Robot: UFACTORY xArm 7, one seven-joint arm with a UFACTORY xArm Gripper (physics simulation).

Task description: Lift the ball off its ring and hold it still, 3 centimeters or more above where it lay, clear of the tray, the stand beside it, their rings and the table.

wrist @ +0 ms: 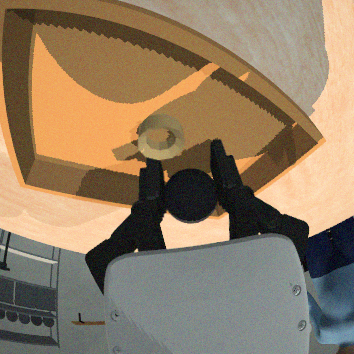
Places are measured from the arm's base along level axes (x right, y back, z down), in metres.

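Where they show: gripper, fingertip midpoint: (pixel 184 156).
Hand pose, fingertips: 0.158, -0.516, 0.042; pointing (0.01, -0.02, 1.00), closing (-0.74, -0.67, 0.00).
Note:
Things, the pixels of their centre, and the offset from my fingertips, as dx, dy, dz. "spot": a spot on its surface instead. Level surfaces: height alone.
- black ball, body centre: (pixel 190 195) +0.015, -0.017, -0.022
- pale ring, surface spot: (pixel 175 145) spot: -0.011, +0.020, -0.009
- wooden tray, body centre: (pixel 160 142) -0.009, +0.031, -0.011
- pale table, its level: dz +0.003
- grey patch, surface spot: (pixel 280 40) spot: -0.102, +0.021, +0.003
A black ball (pixel 191 195) shows between my gripper's fingers, with a finger against each side of it. My gripper (pixel 184 156) is shut on the ball; both fingers are black and stand about one ball's width apart. What lies right under the ball is hidden by the ball and fingers, so I cannot tell whether it touches anything below. A pale ring (pixel 175 145) lies empty on the floor of the wooden tray (pixel 15 100), just ahead and left of the fingertips. The stand cannot be made out clearly.
The tray's walls run around the ring and close behind the fingers. The pale table (pixel 295 185) extends beyond the tray, with a grey patch (pixel 280 40) at the top. Dark and light blue shapes (pixel 335 295) are at the lower right, grey shelving (pixel 30 290) at the lower left.

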